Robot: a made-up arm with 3 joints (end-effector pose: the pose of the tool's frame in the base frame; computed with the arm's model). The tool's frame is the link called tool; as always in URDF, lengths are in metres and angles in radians.
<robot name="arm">
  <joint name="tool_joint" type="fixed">
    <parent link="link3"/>
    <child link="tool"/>
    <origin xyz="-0.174 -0.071 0.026" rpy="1.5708 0 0"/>
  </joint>
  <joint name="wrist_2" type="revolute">
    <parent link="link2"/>
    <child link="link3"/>
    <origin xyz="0.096 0.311 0.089" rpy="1.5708 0 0"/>
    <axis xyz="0 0 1"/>
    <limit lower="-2.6" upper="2.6" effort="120" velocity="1.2"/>
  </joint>
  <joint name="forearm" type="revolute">
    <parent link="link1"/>
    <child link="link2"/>
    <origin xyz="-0.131 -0.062 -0.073" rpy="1.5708 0 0"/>
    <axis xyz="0 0 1"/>
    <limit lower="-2.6" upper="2.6" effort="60" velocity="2.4"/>
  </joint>
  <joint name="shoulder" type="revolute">
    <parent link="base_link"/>
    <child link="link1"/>
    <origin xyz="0 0 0.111" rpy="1.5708 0 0"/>
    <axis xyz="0 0 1"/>
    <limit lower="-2.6" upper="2.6" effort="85" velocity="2.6"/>
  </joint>
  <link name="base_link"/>
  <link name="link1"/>
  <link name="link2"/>
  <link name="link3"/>
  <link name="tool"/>
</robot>
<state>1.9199 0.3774 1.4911</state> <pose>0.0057 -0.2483 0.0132 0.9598 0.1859 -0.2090 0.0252</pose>
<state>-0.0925 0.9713 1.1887</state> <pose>-0.3068 -0.1679 0.1765 0.7090 0.2432 0.5286 -0.3984</pose>
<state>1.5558 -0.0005 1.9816</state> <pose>0.0213 -0.2119 0.2104 0.9774 -0.0002 0.2113 0.0000</pose>
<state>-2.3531 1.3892 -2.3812</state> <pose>0.0392 -0.1488 0.6078 0.7682 -0.4476 -0.0108 0.4575</pose>
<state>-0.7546 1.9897 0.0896</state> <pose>-0.3084 0.2537 0.3122 0.4968 -0.2737 0.2231 -0.7927</pose>
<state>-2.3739 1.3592 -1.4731</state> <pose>0.0732 0.0050 0.6225 0.7003 -0.5898 0.3386 0.2171</pose>
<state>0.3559 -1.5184 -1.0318</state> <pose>0.2333 0.0039 -0.0838 0.5577 0.2282 -0.4639 0.6494</pose>
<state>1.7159 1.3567 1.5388</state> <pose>0.0293 -0.1453 -0.2639 0.7756 0.6265 -0.0689 0.0355</pose>
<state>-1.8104 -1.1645 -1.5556</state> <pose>-0.3478 -0.0191 0.0522 0.8285 0.5464 0.1061 -0.0616</pose>
